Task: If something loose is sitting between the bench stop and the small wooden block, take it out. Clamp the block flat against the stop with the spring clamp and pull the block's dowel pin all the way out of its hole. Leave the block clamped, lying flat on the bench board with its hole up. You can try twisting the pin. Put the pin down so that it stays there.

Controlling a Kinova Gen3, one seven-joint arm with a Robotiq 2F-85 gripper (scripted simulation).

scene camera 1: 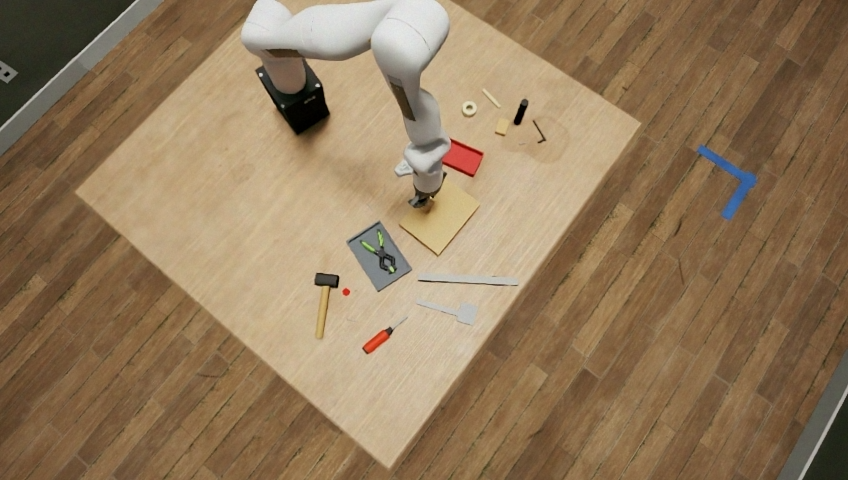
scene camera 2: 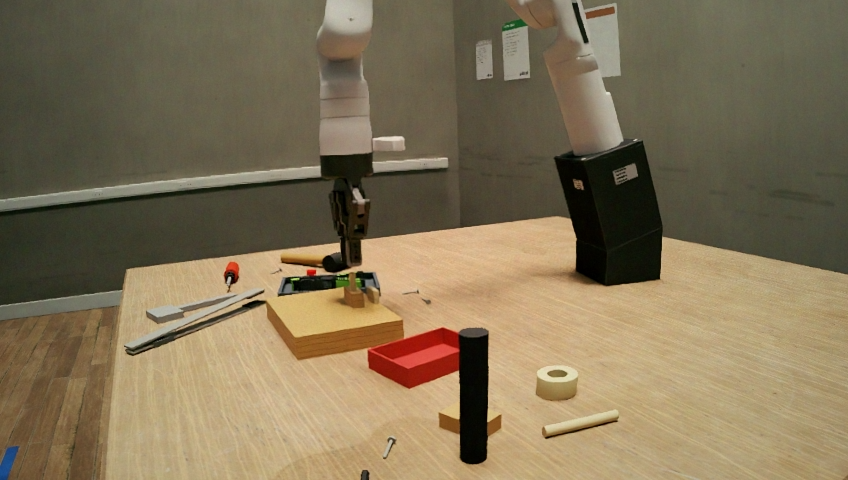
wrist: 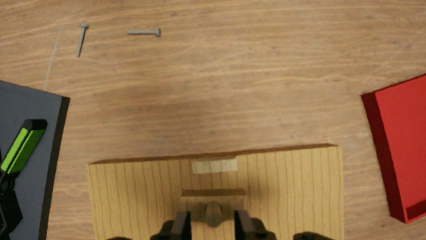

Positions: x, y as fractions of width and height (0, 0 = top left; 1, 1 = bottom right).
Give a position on a tape roll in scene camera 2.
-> At 0.65, 0.81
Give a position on a red tray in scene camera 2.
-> At 0.52, 0.72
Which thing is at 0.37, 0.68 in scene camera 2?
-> A pale bench stop.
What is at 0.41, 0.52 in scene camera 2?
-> My gripper.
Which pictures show the hammer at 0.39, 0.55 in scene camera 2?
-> Scene camera 1 and scene camera 2 only.
